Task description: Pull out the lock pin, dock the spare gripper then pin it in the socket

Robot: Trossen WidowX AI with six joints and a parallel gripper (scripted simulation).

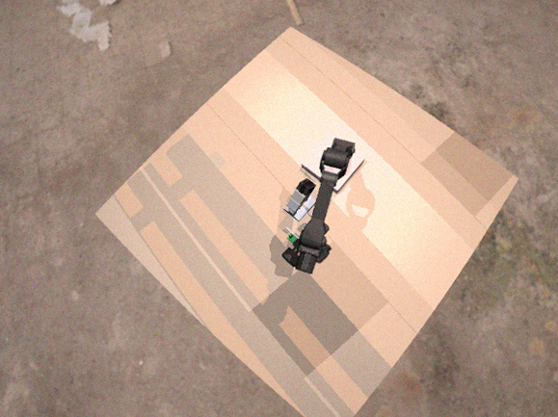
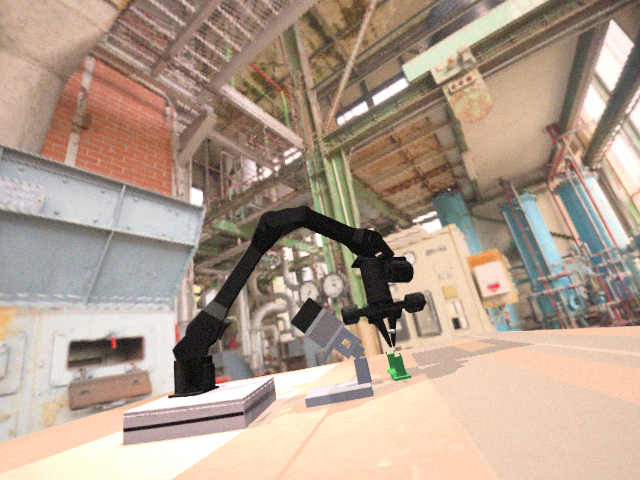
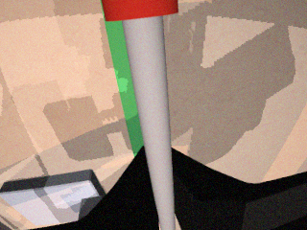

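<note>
Right now my gripper tip is 30 mm above the green upright bracket and 10 mm to the right of it. From my gripper tip the other things lie so: spare gripper 130 mm to the right, 110 mm behind, 60 mm above; mount socket 120 mm to the right, 80 mm behind.
</note>
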